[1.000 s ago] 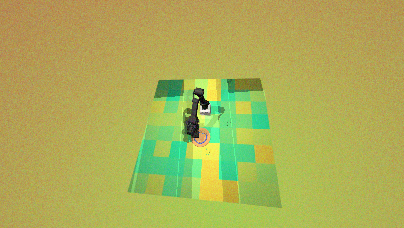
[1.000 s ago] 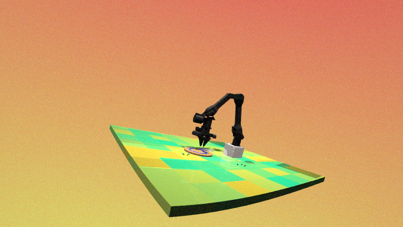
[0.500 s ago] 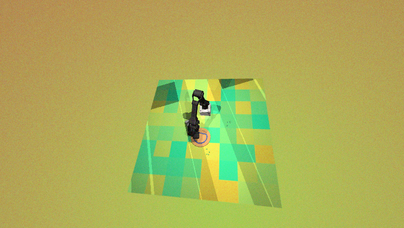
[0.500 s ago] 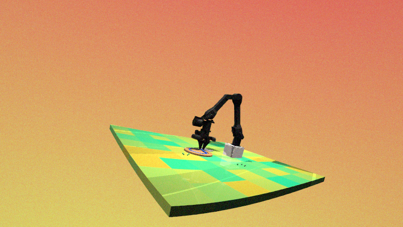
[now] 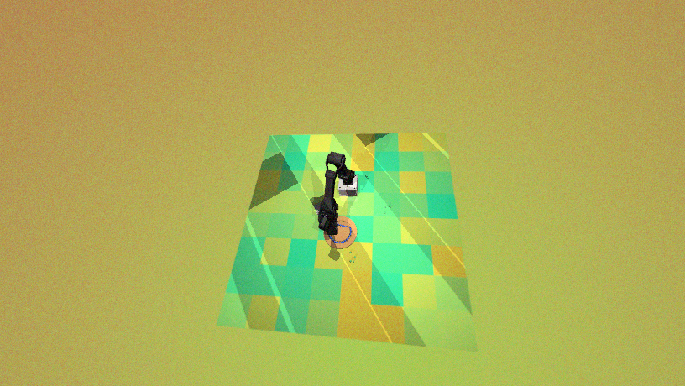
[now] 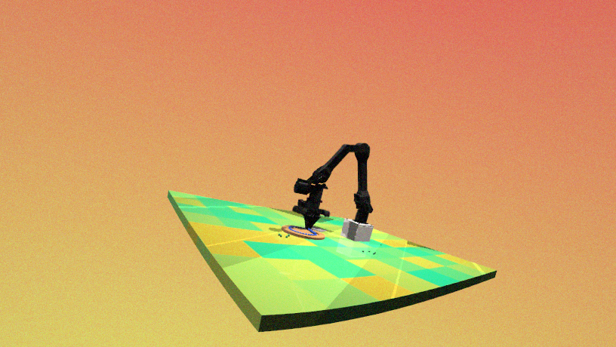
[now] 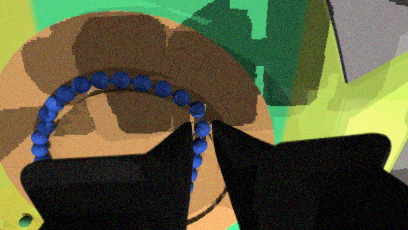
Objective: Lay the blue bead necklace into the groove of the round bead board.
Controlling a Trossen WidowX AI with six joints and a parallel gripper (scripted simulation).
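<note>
Right now my gripper tip is 5 cm short of the round bead board, 3 cm to the right of it and 1 cm above it. Round my gripper tip: flat grey piece (13 cm behind, 8 cm to the right, 1 cm below).
</note>
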